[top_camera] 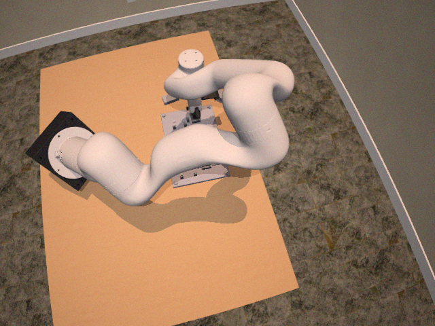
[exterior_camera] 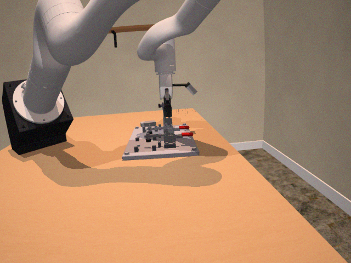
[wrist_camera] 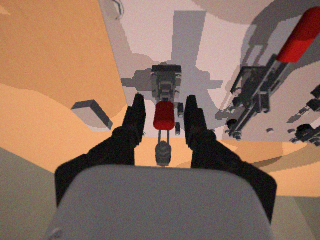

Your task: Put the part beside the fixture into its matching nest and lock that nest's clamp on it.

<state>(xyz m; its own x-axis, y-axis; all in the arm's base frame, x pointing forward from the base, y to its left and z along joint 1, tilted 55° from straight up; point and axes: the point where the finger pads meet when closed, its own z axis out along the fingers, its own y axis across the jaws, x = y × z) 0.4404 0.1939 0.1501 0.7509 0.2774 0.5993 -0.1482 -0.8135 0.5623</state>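
My hand is 7 cm past the grey block, 16 cm to the right of it and 8 cm above it. Also, from my hand: grey fixture plate 5 cm behind, 10 cm to the right, 8 cm below.
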